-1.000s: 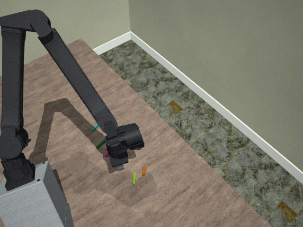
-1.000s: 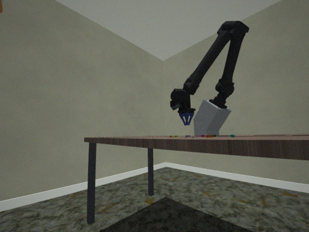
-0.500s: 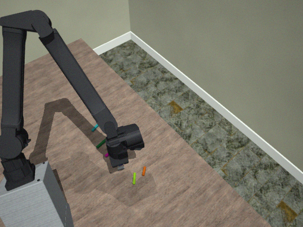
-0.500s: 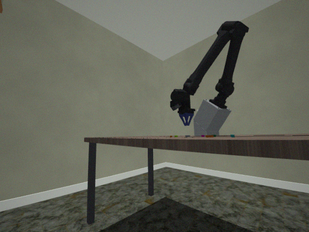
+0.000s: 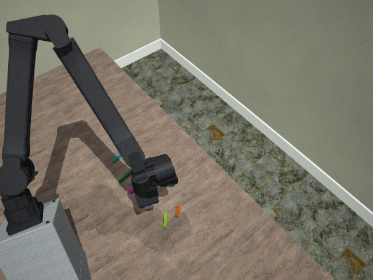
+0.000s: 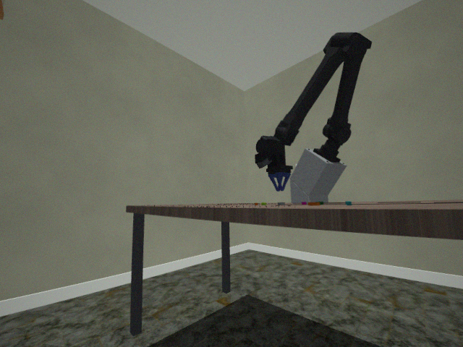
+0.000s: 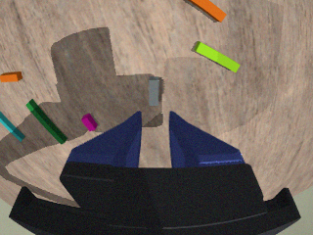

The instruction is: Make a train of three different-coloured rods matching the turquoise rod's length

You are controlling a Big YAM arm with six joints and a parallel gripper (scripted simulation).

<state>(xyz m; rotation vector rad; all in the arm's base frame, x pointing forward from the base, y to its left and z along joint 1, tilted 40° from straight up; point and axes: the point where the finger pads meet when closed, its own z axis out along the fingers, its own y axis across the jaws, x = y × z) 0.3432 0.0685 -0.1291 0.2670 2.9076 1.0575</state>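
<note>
Right now my hand is 60 mm above the grey rod. From my hand the other things lie so: lime rod 70 mm to the right, 60 mm below, 30 mm ahead; then magenta rod 90 mm to the left, 60 mm below, 30 mm behind; then green rod 160 mm to the left, 60 mm below, 20 mm behind.
</note>
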